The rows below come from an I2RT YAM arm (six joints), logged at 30 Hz.
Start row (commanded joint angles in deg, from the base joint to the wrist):
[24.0 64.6 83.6 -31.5 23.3 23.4]
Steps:
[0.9 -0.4 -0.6 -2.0 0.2 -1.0]
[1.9 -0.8 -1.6 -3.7 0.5 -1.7]
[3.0 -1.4 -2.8 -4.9 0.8 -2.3]
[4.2 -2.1 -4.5 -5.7 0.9 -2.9]
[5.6 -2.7 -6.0 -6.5 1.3 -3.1]
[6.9 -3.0 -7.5 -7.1 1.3 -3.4]
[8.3 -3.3 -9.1 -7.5 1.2 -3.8]
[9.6 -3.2 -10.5 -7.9 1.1 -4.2]
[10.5 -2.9 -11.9 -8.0 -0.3 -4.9]
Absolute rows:
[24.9 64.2 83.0 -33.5 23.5 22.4]
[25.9 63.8 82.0 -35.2 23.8 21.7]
[27.0 63.2 80.8 -36.4 24.1 21.1]
[28.2 62.5 79.1 -37.2 24.2 20.5]
[29.6 61.9 77.6 -38.0 24.6 20.3]
[30.9 61.6 76.1 -38.6 24.6 20.0]
[32.3 61.3 74.5 -39.0 24.5 19.6]
[33.6 61.4 73.1 -39.4 24.4 19.2]
[34.5 61.7 71.7 -39.5 23.0 18.5]

